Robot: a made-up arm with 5 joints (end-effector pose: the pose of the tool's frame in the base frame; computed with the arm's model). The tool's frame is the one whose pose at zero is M. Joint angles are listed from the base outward.
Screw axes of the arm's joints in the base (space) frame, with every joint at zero. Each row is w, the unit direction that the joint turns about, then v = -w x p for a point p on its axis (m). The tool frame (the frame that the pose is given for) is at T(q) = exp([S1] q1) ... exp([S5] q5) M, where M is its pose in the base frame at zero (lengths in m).
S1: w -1 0 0 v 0 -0.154 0
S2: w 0 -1 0 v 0.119 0 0.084
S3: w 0 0 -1 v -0.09 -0.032 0
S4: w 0 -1 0 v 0.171 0 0.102
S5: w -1 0 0 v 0 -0.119 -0.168
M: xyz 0.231 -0.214 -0.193 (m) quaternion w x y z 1 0 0 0
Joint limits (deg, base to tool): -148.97..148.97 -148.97..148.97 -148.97..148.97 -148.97..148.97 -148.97..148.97
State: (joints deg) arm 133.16 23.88 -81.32 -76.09 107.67
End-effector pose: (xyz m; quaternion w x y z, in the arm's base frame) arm 0.5672 -0.0843 0.0942 0.7752 0.3348 -0.4180 -0.3350
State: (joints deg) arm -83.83 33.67 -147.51 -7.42 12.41
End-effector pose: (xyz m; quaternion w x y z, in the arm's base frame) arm 0.1591 0.3295 0.6392 0.4179 -0.1146 -0.7118 0.5529
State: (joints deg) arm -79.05 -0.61 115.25 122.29 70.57
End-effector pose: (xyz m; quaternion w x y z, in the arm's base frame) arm -0.4759 -0.2668 0.6847 0.3150 -0.7205 0.2670 -0.5570
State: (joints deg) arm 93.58 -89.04 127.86 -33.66 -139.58
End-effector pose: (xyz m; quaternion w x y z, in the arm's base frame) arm -0.0894 0.1172 0.2759 0.3571 -0.3019 -0.8839 0.0110
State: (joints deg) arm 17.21 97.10 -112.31 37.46 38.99
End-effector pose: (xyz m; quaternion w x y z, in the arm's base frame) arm -0.1732 0.6749 0.2873 0.0048 0.4656 0.6406 -0.6105
